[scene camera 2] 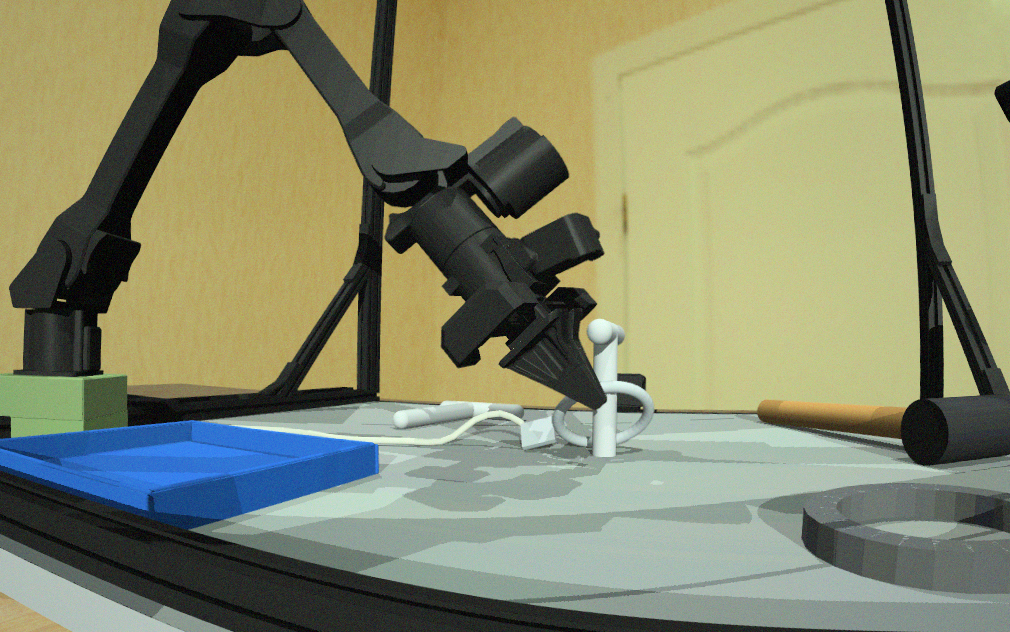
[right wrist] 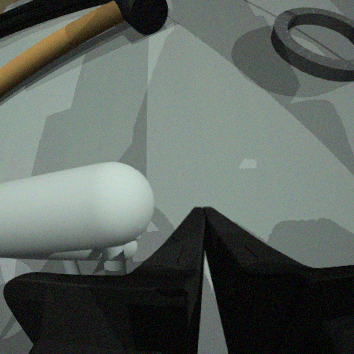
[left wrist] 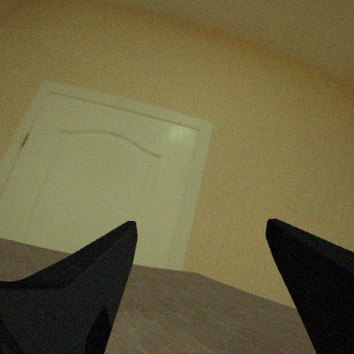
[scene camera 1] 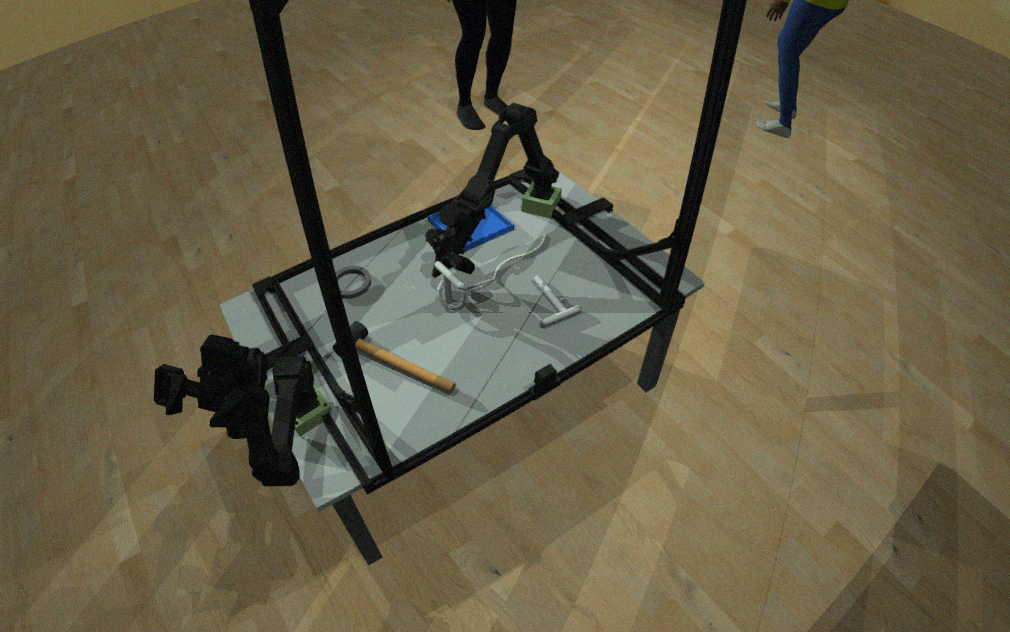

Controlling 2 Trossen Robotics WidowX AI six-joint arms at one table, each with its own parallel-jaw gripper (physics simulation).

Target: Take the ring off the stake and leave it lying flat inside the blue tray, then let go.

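Where they show: left gripper, between the fingertips: (left wrist: 201, 228) (scene camera 1: 188, 417); right gripper, between the fingertips: (scene camera 2: 601, 405) (right wrist: 201, 214) (scene camera 1: 433, 276); left arm's base, origin of its link: (scene camera 1: 303, 402); right arm's base, origin of its link: (scene camera 2: 60, 374) (scene camera 1: 542, 192).
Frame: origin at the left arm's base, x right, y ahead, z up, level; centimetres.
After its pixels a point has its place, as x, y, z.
Observation:
A pale grey ring (scene camera 2: 642, 406) {-5.6, 46.0, 0.2} (scene camera 1: 447, 302) {-3.3, 46.4, -1.1} sits around the white stake (scene camera 2: 604, 401) (scene camera 1: 449, 275) {-4.4, 48.6, 7.2}, tilted, low near its foot. The stake's rounded top bar (right wrist: 70, 207) fills the left of the right wrist view. My right gripper (scene camera 2: 590, 396) {-12.5, 48.9, 0.8} (scene camera 1: 455, 284) (right wrist: 201, 214) {-12.5, 48.9, 0.8} is shut on nothing, its tip right beside the stake and against the ring's upper edge. The blue tray (scene camera 1: 498, 225) {-21.5, 80.1, -3.2} (scene camera 2: 271, 470) {-30.2, 64.8, -1.9} lies behind the arm. My left gripper (left wrist: 201, 228) {29.5, -21.4, 48.4} (scene camera 1: 217, 376) is open and empty, off the table's left end, pointing at a door.
A wooden-handled hammer (scene camera 1: 402, 366) {6.0, 25.3, -1.0} (right wrist: 63, 38) {-1.0, 24.9, -1.0} (scene camera 2: 787, 413) {11.4, 30.0, -2.1}, a dark ring (scene camera 1: 353, 281) {-26.0, 32.4, -2.2} (right wrist: 312, 42), a white T-shaped tool (scene camera 1: 555, 302) {14.3, 69.0, -2.1} (scene camera 2: 440, 414) {9.9, 69.7, -2.7} and a white cable (scene camera 1: 515, 257) {-7.2, 74.2, -3.5} (scene camera 2: 440, 435) {-5.0, 64.0, -3.1} lie on the table. Black frame posts (scene camera 1: 315, 238) {27.2, 5.5, 63.3} stand around it.

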